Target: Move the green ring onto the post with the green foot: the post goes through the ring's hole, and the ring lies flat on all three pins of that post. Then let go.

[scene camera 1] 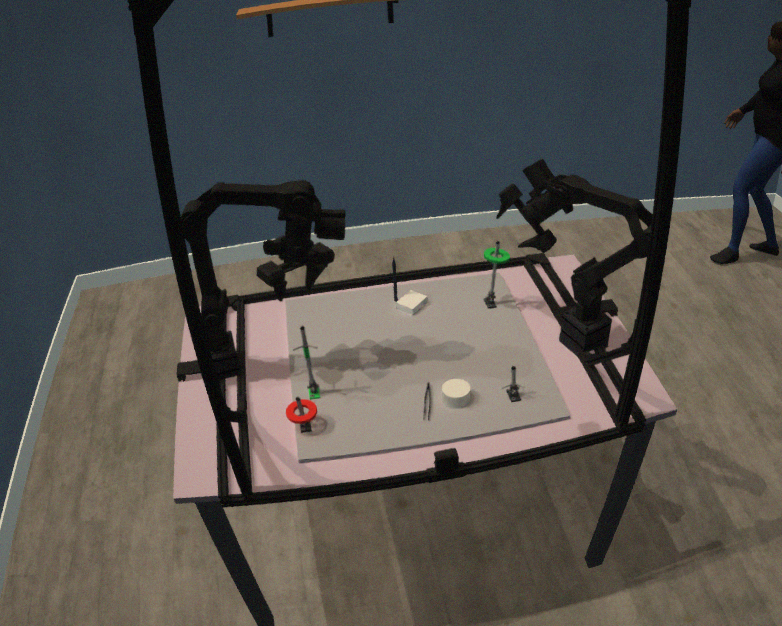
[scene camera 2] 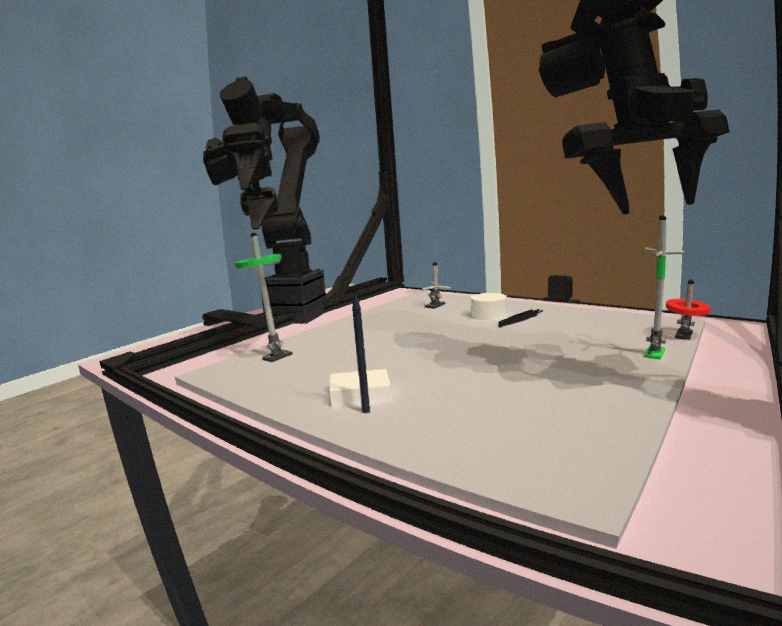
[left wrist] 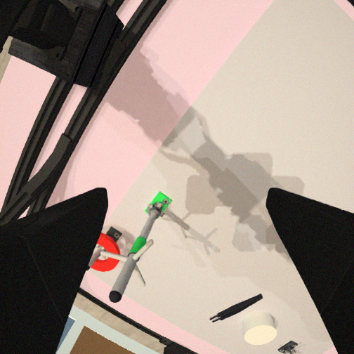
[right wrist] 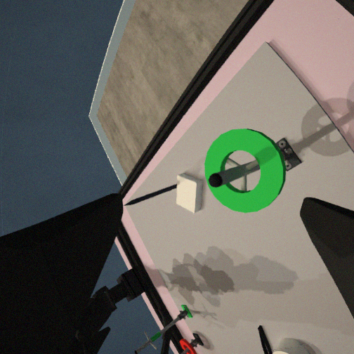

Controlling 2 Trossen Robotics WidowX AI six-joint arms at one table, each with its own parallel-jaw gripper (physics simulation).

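Places are measured from the left arm's base along level axes (x ahead, y left, z up), in millimetres.
Pixels of known places: left gripper, between the fingertips: (scene camera 1: 294,294) (scene camera 2: 659,209); right gripper, between the fingertips: (scene camera 1: 507,232) (scene camera 2: 250,209); left arm's base, origin of its link: (scene camera 1: 215,345); right arm's base, origin of its link: (scene camera 1: 587,315) (scene camera 2: 291,274).
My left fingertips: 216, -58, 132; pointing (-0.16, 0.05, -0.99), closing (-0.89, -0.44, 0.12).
For each thing: its top centre in the pictures, then the offset to it from my left fingertips, as dx, dy, dz. "spot": a spot on its surface instead.
- green ring, centre of its top: (scene camera 2: 257,256) (scene camera 1: 496,253) +545, +58, -51
- tall black-footed post, a spot on its surface: (scene camera 2: 265,300) (scene camera 1: 492,274) spot: +536, +63, -118
- post with the green foot, a spot on its surface: (scene camera 2: 660,300) (scene camera 1: 308,366) spot: -8, -105, -129
- red ring, centre of its top: (scene camera 2: 688,303) (scene camera 1: 301,409) -55, -213, -157
- short post, a spot on its surface: (scene camera 2: 435,277) (scene camera 1: 511,375) spot: +418, -293, -149
- white cylinder, centre of its top: (scene camera 2: 488,296) (scene camera 1: 456,388) +295, -254, -174
- tweezers, centre of its top: (scene camera 2: 522,314) (scene camera 1: 426,399) +229, -240, -199
- white block, centre of its top: (scene camera 2: 359,379) (scene camera 1: 411,299) +330, +134, -189
- upright dark pen, centre of its top: (scene camera 2: 354,289) +298, +172, -69
The green ring (scene camera 1: 487,256) (scene camera 2: 270,261) (right wrist: 270,185) is around a tall black-footed post (scene camera 1: 492,280) (scene camera 2: 265,300), high on it, and pins show through its hole in the right wrist view. The post with the green foot (scene camera 1: 309,368) (scene camera 2: 660,300) (left wrist: 147,227) stands upright at the left of scene camera 1, its pins bare. My right gripper (scene camera 1: 509,231) (scene camera 2: 250,207) (right wrist: 213,204) is open and empty, above and beside the green ring, not touching it. My left gripper (scene camera 1: 295,293) (scene camera 2: 658,207) (left wrist: 189,196) is open and empty, raised above the table.
A red ring (scene camera 1: 313,411) (scene camera 2: 697,311) is on a short post close beside the green-footed post. Another short post (scene camera 1: 513,377) (scene camera 2: 435,277), a white cylinder (scene camera 1: 455,392) (scene camera 2: 488,306), tweezers (scene camera 1: 427,399) (scene camera 2: 519,317), a white block (scene camera 1: 411,302) (scene camera 2: 342,389) and an upright dark pen (scene camera 2: 360,352) stand about.
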